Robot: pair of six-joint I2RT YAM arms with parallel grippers.
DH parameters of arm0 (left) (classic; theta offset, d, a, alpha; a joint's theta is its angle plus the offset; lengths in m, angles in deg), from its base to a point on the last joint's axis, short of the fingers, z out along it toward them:
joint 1: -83.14 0.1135 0.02 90
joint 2: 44.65 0 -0.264 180
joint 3: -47.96 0 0.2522 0
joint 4: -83.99 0 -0.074 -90
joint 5: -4.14 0 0 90
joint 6: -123.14 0.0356 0 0
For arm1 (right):
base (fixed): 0 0 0 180
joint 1: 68.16 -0.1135 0.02 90
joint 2: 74.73 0 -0.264 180
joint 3: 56.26 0 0.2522 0
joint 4: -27.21 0 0.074 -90
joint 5: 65.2 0 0 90
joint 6: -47.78 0.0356 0 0
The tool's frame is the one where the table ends.
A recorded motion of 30 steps. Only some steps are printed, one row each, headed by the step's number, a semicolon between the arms.
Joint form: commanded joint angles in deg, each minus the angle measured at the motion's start. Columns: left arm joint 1, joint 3, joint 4, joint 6, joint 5, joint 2; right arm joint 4, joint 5, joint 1, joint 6, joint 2, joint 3.
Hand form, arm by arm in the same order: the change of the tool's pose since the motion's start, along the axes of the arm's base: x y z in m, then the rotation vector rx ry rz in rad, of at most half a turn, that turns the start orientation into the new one. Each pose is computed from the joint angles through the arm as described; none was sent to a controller.
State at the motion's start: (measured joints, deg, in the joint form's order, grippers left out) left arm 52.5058 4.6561 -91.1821 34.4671 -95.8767 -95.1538; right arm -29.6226 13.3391 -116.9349 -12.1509 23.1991 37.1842
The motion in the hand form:
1: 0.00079 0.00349 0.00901 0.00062 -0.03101 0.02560; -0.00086 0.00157 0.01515 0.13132 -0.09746 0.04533
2: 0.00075 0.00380 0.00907 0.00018 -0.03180 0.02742; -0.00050 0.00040 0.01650 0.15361 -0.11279 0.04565
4: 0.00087 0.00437 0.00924 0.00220 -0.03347 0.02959; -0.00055 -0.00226 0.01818 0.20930 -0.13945 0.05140
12: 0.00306 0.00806 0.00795 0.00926 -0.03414 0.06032; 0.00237 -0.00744 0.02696 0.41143 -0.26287 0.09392
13: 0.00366 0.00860 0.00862 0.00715 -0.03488 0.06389; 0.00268 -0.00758 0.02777 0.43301 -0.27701 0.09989
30: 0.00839 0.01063 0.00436 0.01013 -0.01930 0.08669; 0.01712 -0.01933 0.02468 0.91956 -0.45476 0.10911
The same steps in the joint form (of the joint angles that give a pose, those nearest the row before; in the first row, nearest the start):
1: 0.80 -1.22 0.60 0.79 0.84 0.77; 8.84 2.02 -0.07 -1.72 -3.29 -2.48
2: 0.86 -1.19 0.58 0.78 0.88 0.83; 10.54 2.33 0.12 -1.75 -3.92 -3.26
4: 1.01 -1.21 0.67 0.93 0.88 0.90; 14.57 3.61 0.53 -1.68 -5.36 -5.37
12: 2.07 -1.01 0.62 1.14 1.64 0.87; 30.37 8.25 1.89 -2.16 -9.12 -11.57
13: 2.28 -1.13 0.57 1.06 1.62 0.81; 32.18 8.75 1.99 -2.19 -9.38 -12.18
30: 3.35 -0.87 -0.04 0.70 1.80 -0.33; 71.20 18.93 5.97 8.37 -9.78 -24.63

